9 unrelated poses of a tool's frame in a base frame.
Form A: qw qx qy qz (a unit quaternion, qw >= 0); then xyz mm.
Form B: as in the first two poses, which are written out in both.
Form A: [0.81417 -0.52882 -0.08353 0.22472 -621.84 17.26 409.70]
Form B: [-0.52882 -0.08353 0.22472 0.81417 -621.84 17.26 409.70]
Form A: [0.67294 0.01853 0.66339 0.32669 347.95 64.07 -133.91]
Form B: [0.01853 0.66339 0.32669 0.67294 347.95 64.07 -133.91]
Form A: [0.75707 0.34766 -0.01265 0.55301 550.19 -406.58 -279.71]
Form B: [0.34766 -0.01265 0.55301 0.75707 550.19 -406.58 -279.71]
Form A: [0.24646 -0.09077 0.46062 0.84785 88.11 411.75 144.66]
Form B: [-0.09077 0.46062 0.84785 0.24646 88.11 411.75 144.66]
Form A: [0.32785 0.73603 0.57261 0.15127 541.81 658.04 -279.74]
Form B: [0.73603 0.57261 0.15127 0.32785 541.81 658.04 -279.74]
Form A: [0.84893 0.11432 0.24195 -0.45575 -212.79 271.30 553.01]
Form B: [0.11432 0.24195 -0.45575 0.84893 -212.79 271.30 553.01]
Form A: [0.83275 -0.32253 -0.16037 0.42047 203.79 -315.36 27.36]
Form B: [-0.32253 -0.16037 0.42047 0.83275 203.79 -315.36 27.36]
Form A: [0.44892 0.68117 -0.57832 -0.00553 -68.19 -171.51 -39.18]
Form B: [0.68117 -0.57832 -0.00553 0.44892 -68.19 -171.51 -39.18]
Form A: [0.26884 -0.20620 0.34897 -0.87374 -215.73 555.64 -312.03]
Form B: [-0.20620 0.34897 -0.87374 0.26884 -215.73 555.64 -312.03]
